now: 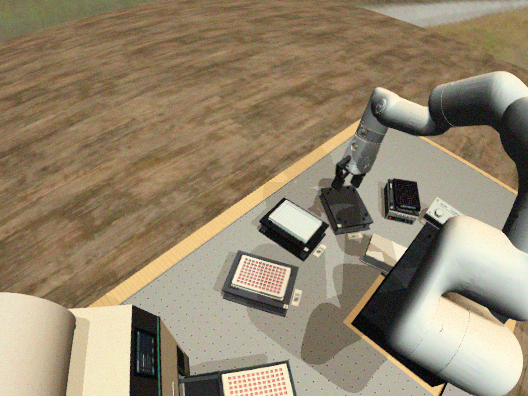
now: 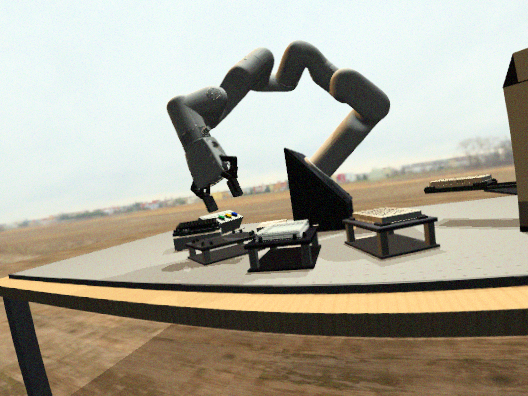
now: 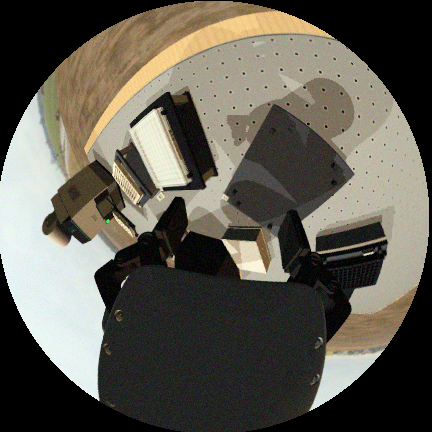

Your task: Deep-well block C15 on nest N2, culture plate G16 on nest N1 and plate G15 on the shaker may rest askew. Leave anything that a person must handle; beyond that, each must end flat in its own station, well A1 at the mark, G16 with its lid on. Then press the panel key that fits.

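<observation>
My gripper (image 1: 347,183) (image 2: 223,198) (image 3: 234,215) is open and empty, above the bare dark nest (image 1: 346,207) (image 2: 220,245) (image 3: 285,165). A pale lidded plate (image 1: 296,220) (image 2: 283,229) (image 3: 159,149), apparently G16, rests on the black nest beside it; whether it sits fully flat is unclear. A cream plate with red wells (image 1: 262,276) (image 2: 387,215) (image 3: 126,184), perhaps C15, is on the farther nest. A black plate with dark red wells (image 1: 406,194) (image 2: 197,227) (image 3: 352,272), apparently G15, is on the shaker (image 1: 400,217) (image 3: 350,240). Labels are unreadable here.
The key panel (image 1: 439,211) (image 2: 232,220) stands beside the shaker. A cream box (image 1: 385,251) (image 3: 252,247) lies between the nests and the arm's black base (image 1: 395,295) (image 2: 315,195). A large instrument (image 1: 105,345) (image 3: 85,200) holds another red-well plate (image 1: 257,384) (image 2: 460,181) on its tray.
</observation>
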